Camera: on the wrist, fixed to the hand. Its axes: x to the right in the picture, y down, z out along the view.
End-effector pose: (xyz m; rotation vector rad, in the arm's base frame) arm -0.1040 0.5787 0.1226 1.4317 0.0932 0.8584
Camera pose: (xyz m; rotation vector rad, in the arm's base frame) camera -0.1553 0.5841 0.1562 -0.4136 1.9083 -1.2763
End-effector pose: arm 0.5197 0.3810 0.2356 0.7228 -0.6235 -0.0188
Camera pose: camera 0.5080 0.4410 0.2436 0.7406 1.6265 -2.3907
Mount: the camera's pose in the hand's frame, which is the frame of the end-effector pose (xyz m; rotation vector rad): -0.0188 0.0527 -0.0258 0.1634 -0.7240 3.0522
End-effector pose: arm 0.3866 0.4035 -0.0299 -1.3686 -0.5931 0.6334
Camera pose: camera 0.3884 0.3770 -0.0855 0.4150 -1.1928 -2.1844
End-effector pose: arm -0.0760 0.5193 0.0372 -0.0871 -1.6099 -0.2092
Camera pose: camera -0.0400 0.5674 0.0237 2.0565 0.3774 -2.1457
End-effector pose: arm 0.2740 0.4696 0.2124 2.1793 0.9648 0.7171
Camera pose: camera 0.2682 0.4358 0.2636 -1.2051 2.3892 -0.2797
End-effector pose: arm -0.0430 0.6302 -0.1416 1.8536 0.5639 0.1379
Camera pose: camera -0.0525 0.6310 -0.0807 -0.8441 2.7303 -1.0839
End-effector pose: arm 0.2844 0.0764 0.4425 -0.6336 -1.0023 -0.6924
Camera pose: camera 0.3315 0.0942 0.4069 -1.3366 0.2468 2.3322
